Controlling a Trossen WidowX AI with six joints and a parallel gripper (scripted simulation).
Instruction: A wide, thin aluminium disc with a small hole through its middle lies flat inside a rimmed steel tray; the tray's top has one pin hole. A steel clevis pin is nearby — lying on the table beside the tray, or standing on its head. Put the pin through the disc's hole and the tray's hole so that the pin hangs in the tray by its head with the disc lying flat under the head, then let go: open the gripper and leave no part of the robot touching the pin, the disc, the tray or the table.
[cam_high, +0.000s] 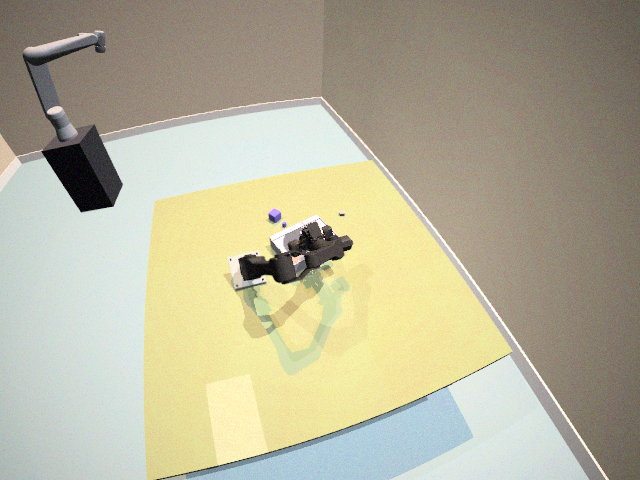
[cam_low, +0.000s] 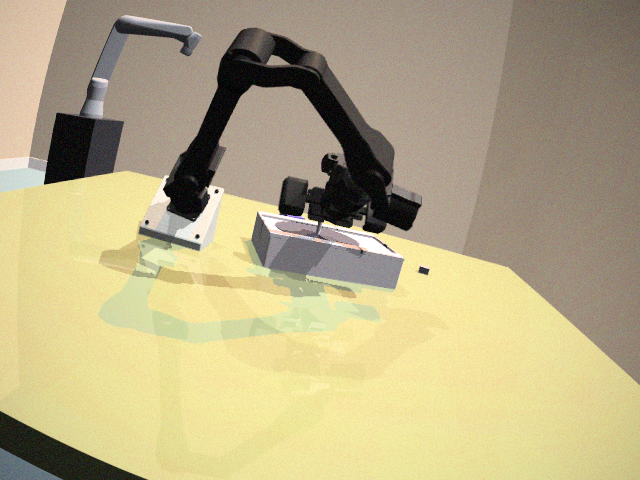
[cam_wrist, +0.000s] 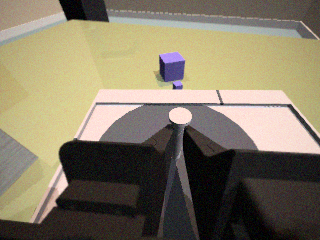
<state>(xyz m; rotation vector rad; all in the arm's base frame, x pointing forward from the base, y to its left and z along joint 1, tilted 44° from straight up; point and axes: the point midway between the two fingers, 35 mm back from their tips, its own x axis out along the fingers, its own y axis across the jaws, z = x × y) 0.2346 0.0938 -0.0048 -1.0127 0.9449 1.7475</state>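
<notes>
My gripper tip is now 20 mm short of the rimmed steel tray, 10 mm to the right of it and 50 mm above it. Also, from my gripper tip: purple cube: 90 mm behind, 210 mm to the left, 70 mm below; then aluminium disc: 30 mm below; then steel clevis pin: 10 mm below.
</notes>
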